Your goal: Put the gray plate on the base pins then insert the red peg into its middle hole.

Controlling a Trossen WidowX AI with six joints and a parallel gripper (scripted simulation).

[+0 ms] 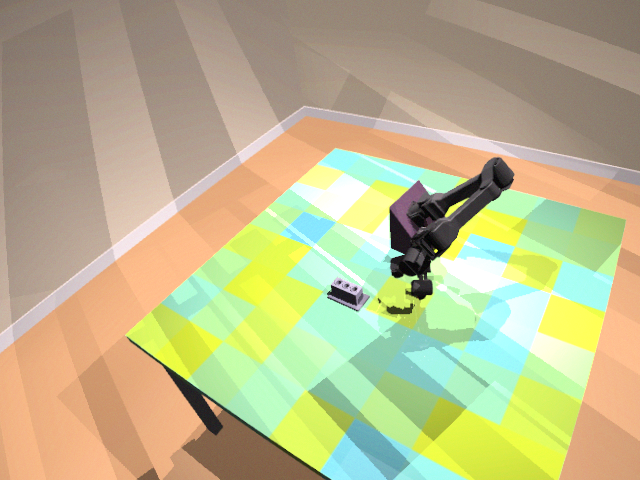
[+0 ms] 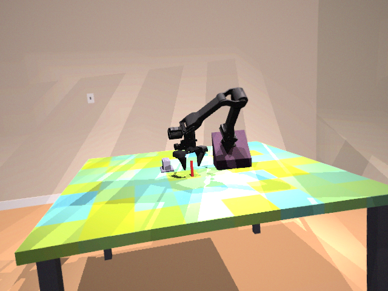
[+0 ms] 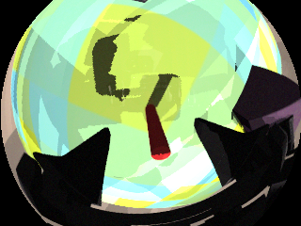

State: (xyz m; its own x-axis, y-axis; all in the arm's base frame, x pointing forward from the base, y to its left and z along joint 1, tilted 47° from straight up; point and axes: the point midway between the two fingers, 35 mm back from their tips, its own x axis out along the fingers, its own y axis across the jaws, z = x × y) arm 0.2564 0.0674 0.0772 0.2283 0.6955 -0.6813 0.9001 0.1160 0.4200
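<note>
The red peg lies right at my gripper tip. Also, from my gripper tip: dark base: 21 cm to the right, 8 cm ahead, 3 cm below; gray plate: 21 cm to the right, 9 cm ahead.
</note>
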